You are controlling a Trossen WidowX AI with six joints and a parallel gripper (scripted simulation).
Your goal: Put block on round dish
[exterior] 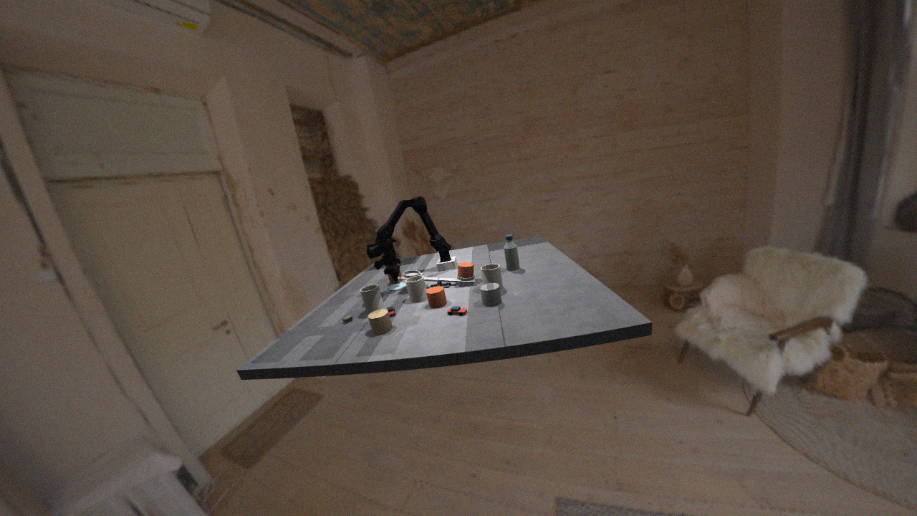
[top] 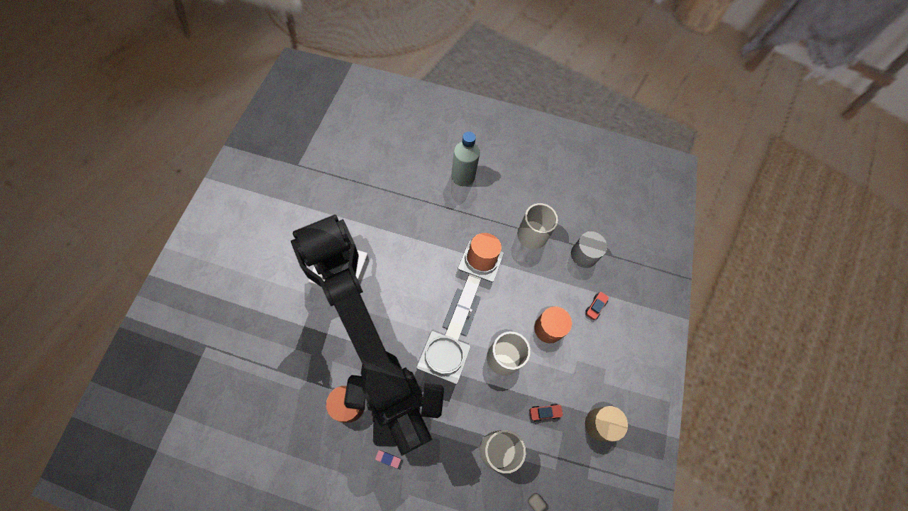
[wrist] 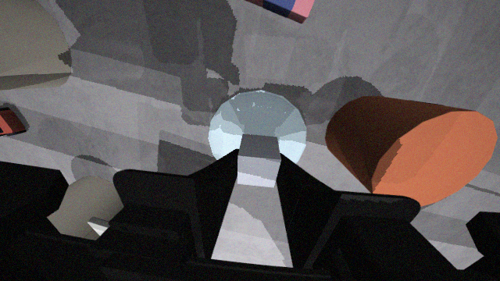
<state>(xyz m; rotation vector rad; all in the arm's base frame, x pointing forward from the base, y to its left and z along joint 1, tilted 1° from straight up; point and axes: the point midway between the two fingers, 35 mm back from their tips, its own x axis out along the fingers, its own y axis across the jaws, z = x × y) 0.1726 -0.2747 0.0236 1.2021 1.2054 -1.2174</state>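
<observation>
My gripper tip is now 30 mm above the pale blue round dish. Also, from my gripper tip: pink-blue block (120 mm to the right, 30 mm below); then tan cylinder (470 mm ahead, 10 mm to the right, 10 mm above); then small balance (210 mm to the left, 130 mm ahead, 10 mm below).
</observation>
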